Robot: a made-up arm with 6 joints.
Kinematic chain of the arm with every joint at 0, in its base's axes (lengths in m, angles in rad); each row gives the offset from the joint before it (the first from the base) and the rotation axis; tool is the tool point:
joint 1: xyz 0 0 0.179 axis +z
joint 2: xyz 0 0.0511 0 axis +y
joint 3: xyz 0 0 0.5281 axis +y
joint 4: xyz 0 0 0.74 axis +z
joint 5: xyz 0 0 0 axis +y
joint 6: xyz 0 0 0.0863 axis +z
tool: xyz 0 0 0
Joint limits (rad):
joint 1: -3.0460..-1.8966
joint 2: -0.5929..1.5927
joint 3: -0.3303..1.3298
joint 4: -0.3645..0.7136
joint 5: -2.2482..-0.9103
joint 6: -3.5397..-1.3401
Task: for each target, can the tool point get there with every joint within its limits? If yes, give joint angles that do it. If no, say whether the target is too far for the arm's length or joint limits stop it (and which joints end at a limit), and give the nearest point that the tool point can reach.
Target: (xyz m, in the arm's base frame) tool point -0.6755 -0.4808 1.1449
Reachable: yes | joints -2.5774 0.4372 0.5578 0.0757 -1.1878 -2.4109
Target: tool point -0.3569 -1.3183 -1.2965
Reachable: no: too far | nearest point -0.2416 -0.8924 -0.5239 | short by 0.890 m
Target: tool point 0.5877 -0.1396 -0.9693
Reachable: no: joint limits stop it (at a limit: joint 1, joint 2, joint 3, joint 4, joint 5) | nearest point -0.1726 -0.7465 -0.5927 | short by 1.043 m
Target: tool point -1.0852 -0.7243 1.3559
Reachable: no: too far | nearest point -0.8188 -0.5465 1.0670 | short by 0.431 m
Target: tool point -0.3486 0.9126 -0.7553
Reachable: no: joint limits stop it (at a limit: joint 1, joint 2, joint 3, joint 4) | nearest point -0.7519 -0.0697 -0.5686 | short by 1.078 m
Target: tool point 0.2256 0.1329 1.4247
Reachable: yes | joints -2.5934 -0.2912 0.2401 0.5768 -1.5189 -2.7811
